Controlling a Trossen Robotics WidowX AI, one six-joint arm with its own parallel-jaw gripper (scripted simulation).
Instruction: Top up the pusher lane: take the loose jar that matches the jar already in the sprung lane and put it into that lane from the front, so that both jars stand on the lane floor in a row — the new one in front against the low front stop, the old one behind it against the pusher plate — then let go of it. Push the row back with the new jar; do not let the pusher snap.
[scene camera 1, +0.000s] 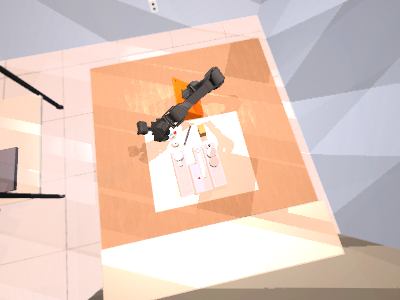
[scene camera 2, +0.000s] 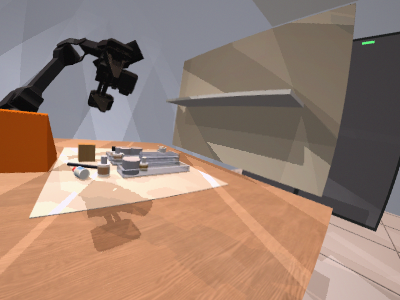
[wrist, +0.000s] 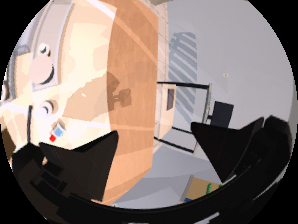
Labels:
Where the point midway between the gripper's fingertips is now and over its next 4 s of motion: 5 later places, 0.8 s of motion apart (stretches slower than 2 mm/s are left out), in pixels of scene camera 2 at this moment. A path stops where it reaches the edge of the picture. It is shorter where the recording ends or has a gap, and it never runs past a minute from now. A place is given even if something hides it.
My gripper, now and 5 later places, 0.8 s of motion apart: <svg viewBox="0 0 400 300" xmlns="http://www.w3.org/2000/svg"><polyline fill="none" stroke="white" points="108,96 104,150 104,164 103,167 109,137 107,145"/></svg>

